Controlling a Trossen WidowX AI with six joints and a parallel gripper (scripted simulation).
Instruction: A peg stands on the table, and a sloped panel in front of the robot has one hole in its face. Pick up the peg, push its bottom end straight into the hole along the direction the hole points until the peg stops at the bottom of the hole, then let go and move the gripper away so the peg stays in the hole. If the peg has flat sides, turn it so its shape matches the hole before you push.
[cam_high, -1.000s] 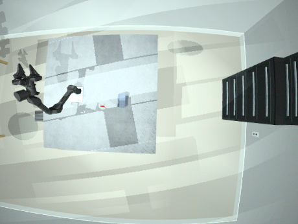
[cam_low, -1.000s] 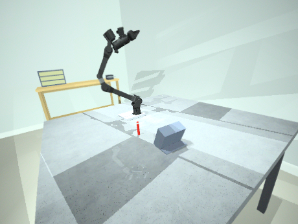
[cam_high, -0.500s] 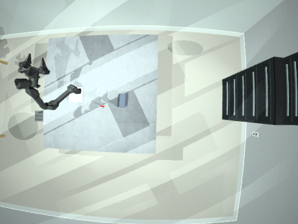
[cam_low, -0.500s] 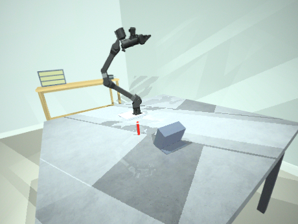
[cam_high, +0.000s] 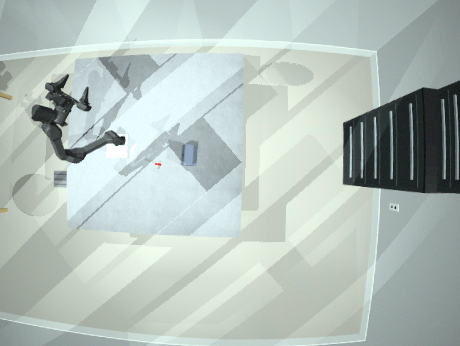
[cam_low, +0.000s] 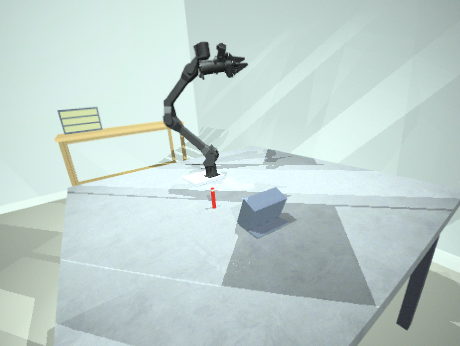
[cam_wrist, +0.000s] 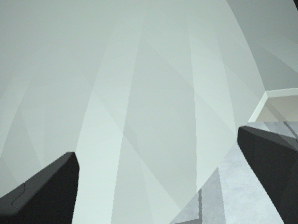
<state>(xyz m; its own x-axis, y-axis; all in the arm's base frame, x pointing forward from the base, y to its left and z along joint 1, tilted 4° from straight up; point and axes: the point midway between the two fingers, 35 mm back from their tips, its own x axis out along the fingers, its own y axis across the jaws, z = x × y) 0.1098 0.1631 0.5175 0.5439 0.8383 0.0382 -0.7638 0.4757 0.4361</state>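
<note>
Now: gripper tip 190 mm short of the round red peg, 340 mm to the left of it and 490 mm above it. Also, from my gripper tip: blue-grey sloped panel 390 mm ahead, 280 mm to the right, 500 mm below.
</note>
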